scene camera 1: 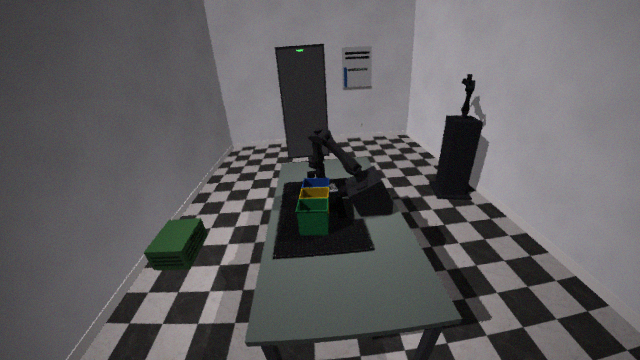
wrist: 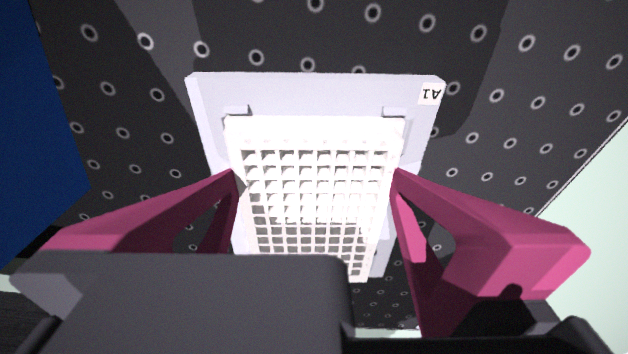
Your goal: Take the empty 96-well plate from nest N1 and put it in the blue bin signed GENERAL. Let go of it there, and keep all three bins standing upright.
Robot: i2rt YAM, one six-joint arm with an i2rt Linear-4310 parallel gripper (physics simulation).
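Places are measured from the arm's base along level axes (x back, y right, z up), in centimetres.
Where they show: gripper, fingertip midpoint: (wrist: 314, 177); arm's base at its link origin: (scene camera 1: 362, 180).
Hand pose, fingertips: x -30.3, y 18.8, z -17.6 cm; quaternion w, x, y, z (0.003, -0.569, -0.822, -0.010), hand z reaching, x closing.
Note:
Each offset is from my fingertips to the top centre of the thing. Level surfaces: height alone.
The white 96-well plate @[dz +0.6, dx +3.1, dy +1.1 cm] (wrist: 315, 132) sits in the pale grey nest @[dz -0.4, dx +3.1, dy +1.1 cm] (wrist: 310, 90) with the label A1 at its upper right corner in the wrist view. My gripper (wrist: 314, 177) is shut on the plate, with the magenta fingertips against its two long sides. The near end of the plate is partly hidden by the gripper body. The blue bin @[dz +15.9, dx -0.6, dy -19.9 cm] (scene camera 1: 316, 182) (wrist: 35, 150) stands upright behind the other bins in the scene view and fills the left of the wrist view. Its sign does not show. In the scene view the fingertips are hidden behind the bins.
The yellow bin @[dz +15.9, dx +0.7, dy -33.1 cm] (scene camera 1: 314, 192) and green bin @[dz +15.9, dx +2.0, dy -46.3 cm] (scene camera 1: 313, 222) stand upright in a row in front of the blue one. A black perforated mat @[dz -2.1 cm] (scene camera 1: 350, 242) (wrist: 280, 32) lies under them on the table @[dz -3.4 cm] (scene camera 1: 345, 290). A large dark block (scene camera 1: 372, 197) stands right of the bins.

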